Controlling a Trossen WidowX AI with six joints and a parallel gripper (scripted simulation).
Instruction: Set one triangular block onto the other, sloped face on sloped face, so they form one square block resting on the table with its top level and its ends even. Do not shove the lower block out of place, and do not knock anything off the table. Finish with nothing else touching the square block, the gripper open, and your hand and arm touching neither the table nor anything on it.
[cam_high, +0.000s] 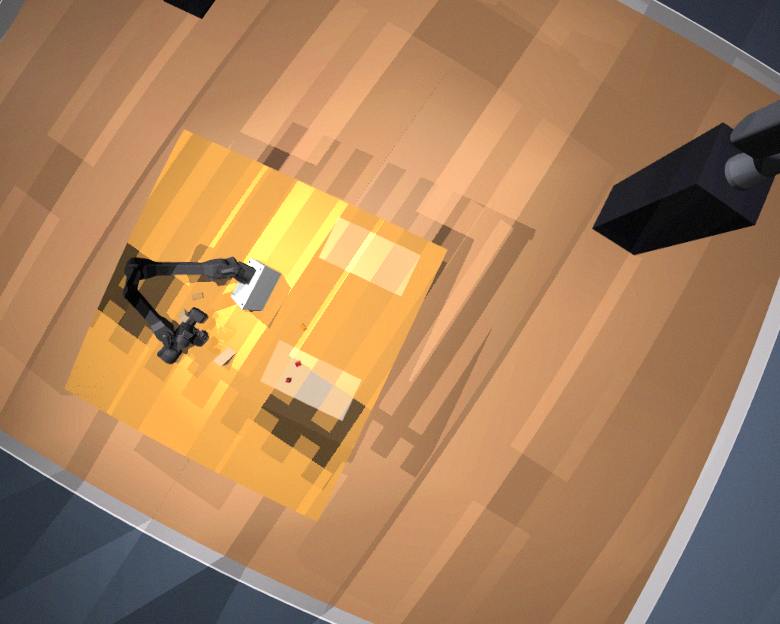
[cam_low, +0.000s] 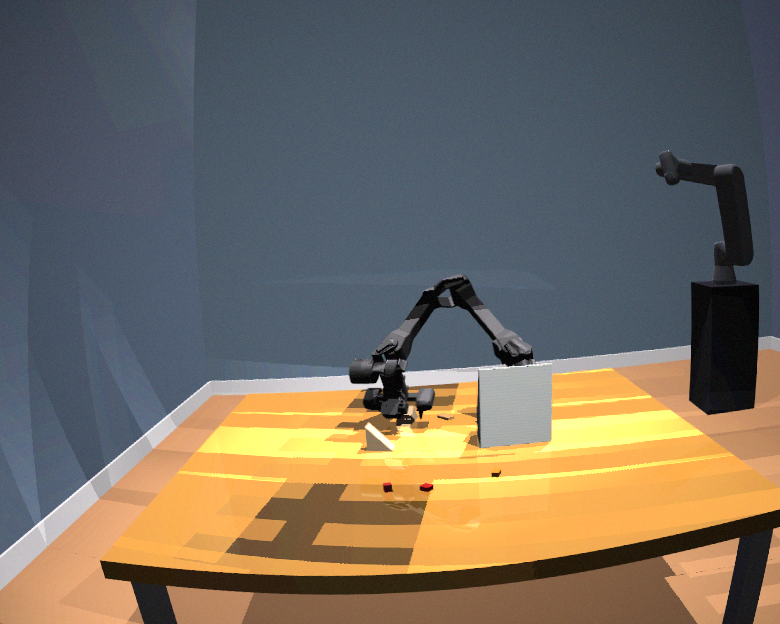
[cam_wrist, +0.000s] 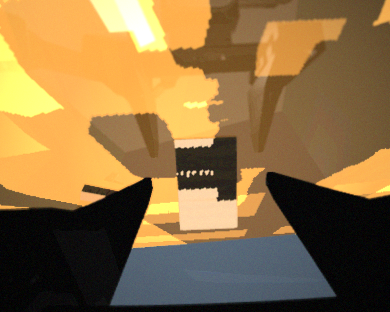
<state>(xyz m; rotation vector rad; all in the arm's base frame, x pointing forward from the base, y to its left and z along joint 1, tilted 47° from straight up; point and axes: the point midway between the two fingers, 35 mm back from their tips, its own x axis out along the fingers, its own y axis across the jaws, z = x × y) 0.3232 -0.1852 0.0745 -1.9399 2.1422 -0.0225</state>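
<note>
Right now the triangular block is 1 cm to the right of my gripper tip and 1 cm above it. The rest, counted from my gripper tip: flat dark piece 11 cm behind, 2 cm to the right, 1 cm below; then yellow cube 23 cm behind, 45 cm to the left, 1 cm below.
</note>
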